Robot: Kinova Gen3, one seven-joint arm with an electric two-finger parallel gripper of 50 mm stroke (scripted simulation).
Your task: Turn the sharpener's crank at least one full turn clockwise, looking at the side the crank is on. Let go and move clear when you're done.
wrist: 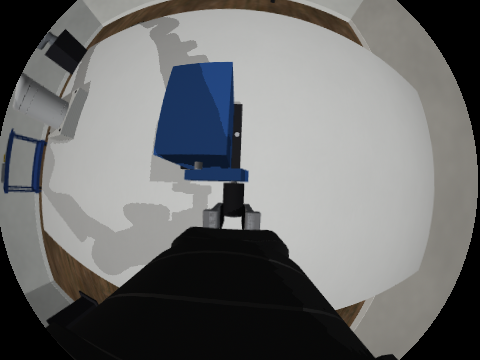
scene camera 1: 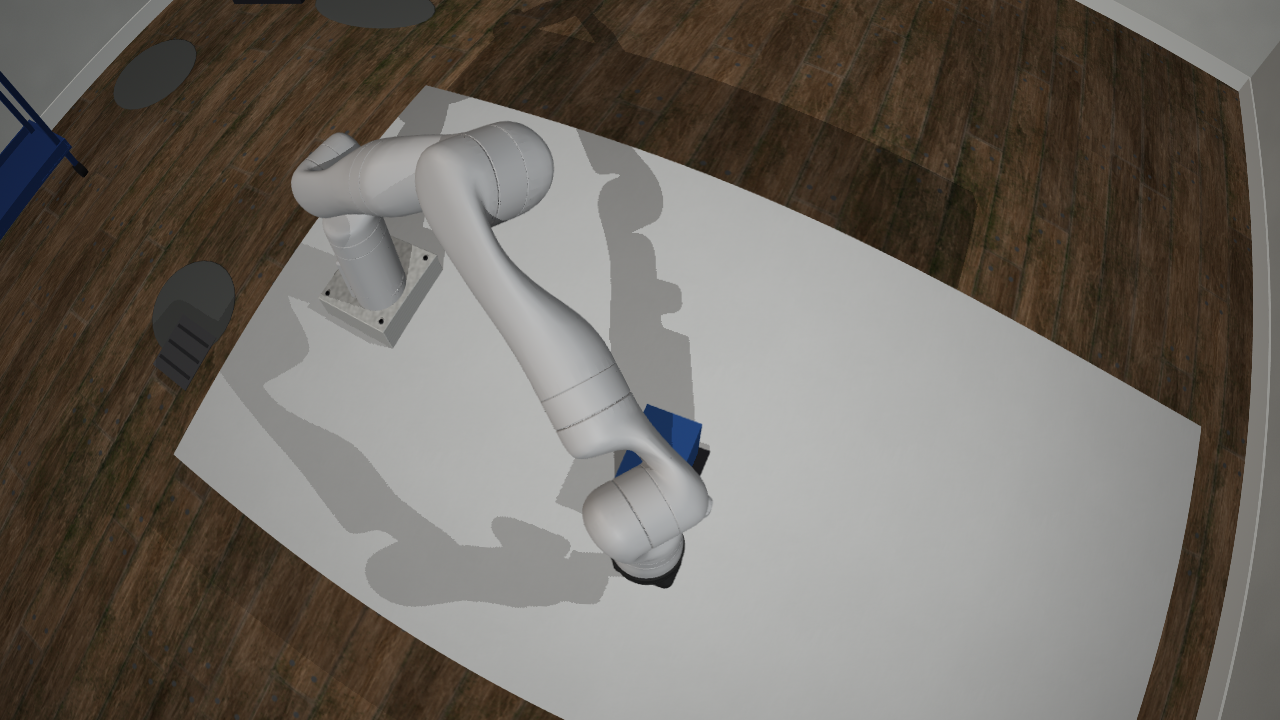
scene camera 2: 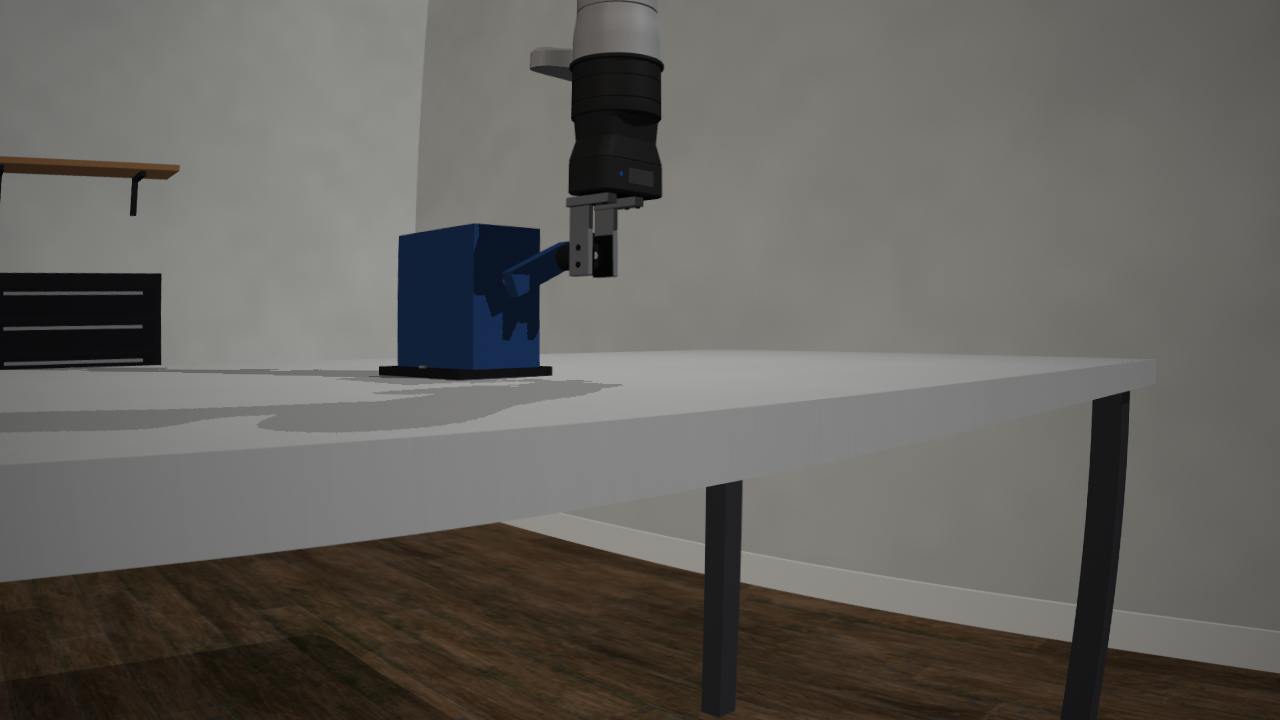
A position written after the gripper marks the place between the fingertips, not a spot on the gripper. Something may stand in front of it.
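Note:
Scene camera 2 shows the gripper (scene camera 2: pixel 593 276), and the wrist view shows the gripper (wrist: pixel 233 212) as well. A blue sharpener (scene camera 2: pixel 456 321) is visible too; the wrist view shows the blue sharpener (wrist: pixel 195 128), and scene camera 1 also shows the blue sharpener (scene camera 1: pixel 683 434).

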